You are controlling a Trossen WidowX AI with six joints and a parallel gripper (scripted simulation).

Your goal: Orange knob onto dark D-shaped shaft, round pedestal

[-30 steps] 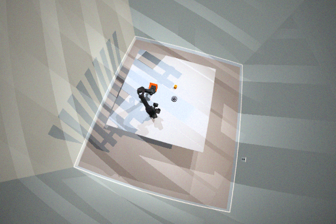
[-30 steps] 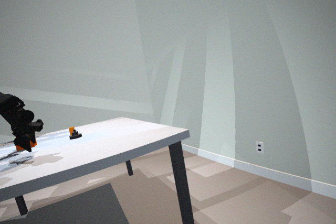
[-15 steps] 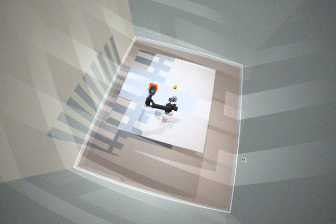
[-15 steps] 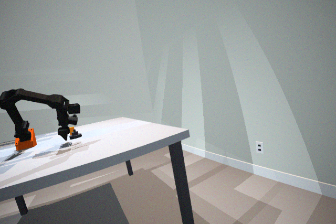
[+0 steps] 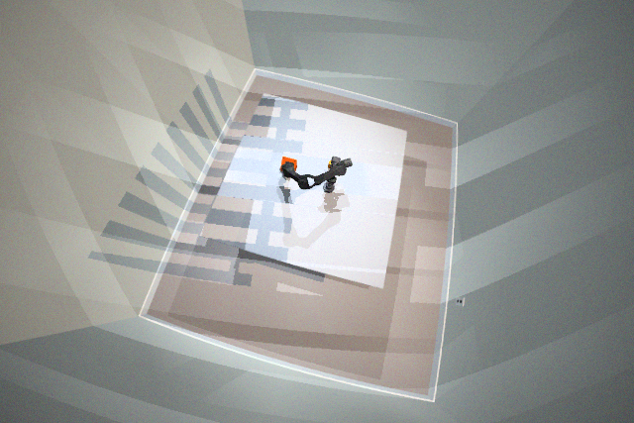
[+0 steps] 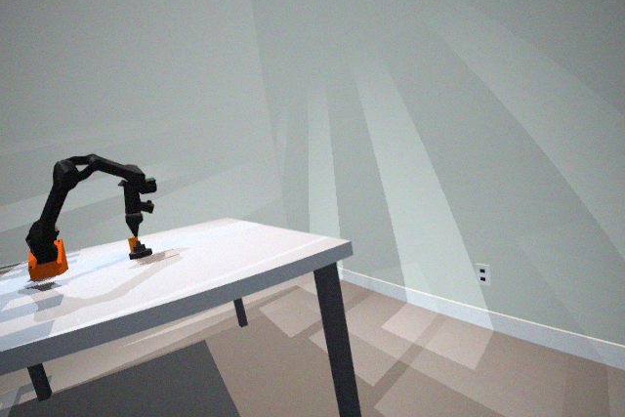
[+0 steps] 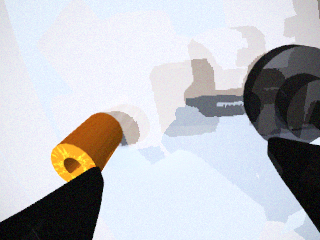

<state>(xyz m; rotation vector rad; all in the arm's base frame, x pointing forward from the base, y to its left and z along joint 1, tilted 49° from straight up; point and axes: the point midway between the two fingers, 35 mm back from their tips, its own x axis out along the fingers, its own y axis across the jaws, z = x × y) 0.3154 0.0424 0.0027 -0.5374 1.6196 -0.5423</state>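
My gripper tip is now 20 mm past the orange knob, 90 mm to the right of it and 50 mm above it. Round my gripper tip: dark round pedestal 10 mm ahead, 90 mm to the right, 50 mm below.
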